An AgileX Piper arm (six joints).
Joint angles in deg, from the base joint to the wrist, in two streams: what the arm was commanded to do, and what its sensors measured. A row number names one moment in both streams.
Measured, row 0: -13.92 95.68 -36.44 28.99 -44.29 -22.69
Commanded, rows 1 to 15: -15.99 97.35 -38.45 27.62 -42.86 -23.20; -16.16 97.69 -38.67 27.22 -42.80 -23.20; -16.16 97.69 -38.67 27.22 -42.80 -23.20; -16.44 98.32 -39.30 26.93 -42.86 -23.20; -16.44 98.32 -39.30 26.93 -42.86 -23.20; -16.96 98.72 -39.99 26.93 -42.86 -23.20; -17.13 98.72 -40.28 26.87 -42.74 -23.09; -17.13 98.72 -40.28 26.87 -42.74 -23.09; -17.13 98.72 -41.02 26.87 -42.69 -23.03; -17.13 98.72 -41.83 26.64 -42.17 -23.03; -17.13 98.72 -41.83 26.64 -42.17 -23.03; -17.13 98.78 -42.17 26.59 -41.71 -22.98; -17.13 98.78 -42.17 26.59 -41.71 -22.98; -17.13 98.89 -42.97 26.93 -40.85 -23.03; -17.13 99.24 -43.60 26.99 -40.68 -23.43
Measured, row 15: -16.79 98.95 -42.51 27.39 -41.54 -22.69
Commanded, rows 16 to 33: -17.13 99.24 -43.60 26.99 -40.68 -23.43; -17.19 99.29 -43.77 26.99 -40.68 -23.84; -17.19 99.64 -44.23 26.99 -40.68 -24.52; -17.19 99.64 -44.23 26.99 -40.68 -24.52; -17.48 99.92 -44.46 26.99 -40.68 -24.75; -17.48 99.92 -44.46 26.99 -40.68 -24.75; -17.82 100.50 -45.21 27.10 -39.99 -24.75; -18.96 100.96 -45.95 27.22 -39.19 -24.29; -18.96 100.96 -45.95 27.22 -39.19 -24.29; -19.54 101.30 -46.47 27.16 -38.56 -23.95; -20.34 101.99 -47.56 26.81 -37.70 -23.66; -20.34 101.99 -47.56 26.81 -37.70 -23.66; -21.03 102.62 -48.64 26.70 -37.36 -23.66; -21.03 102.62 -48.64 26.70 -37.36 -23.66; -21.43 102.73 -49.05 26.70 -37.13 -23.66; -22.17 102.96 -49.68 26.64 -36.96 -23.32; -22.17 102.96 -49.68 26.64 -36.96 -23.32; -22.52 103.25 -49.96 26.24 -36.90 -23.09
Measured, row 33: -21.54 102.90 -48.70 27.33 -37.13 -23.72
